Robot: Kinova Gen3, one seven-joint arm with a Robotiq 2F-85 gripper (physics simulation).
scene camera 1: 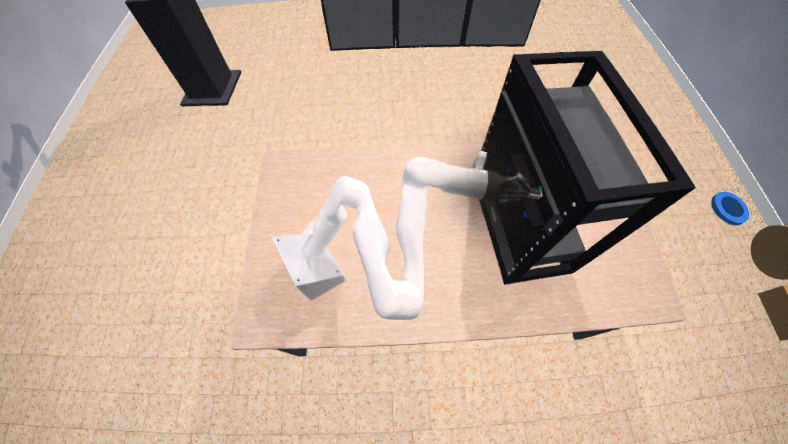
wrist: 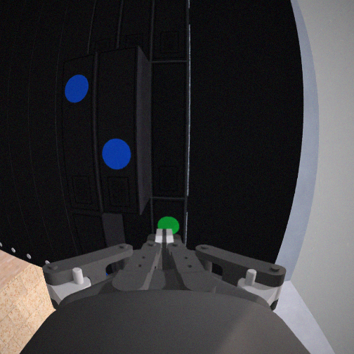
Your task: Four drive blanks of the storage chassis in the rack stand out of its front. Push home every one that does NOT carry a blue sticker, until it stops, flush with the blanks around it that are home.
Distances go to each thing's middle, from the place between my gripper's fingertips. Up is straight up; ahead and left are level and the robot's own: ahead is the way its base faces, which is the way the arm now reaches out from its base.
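Green-stickered blank (wrist: 166, 213): 60 mm ahead of my hand.
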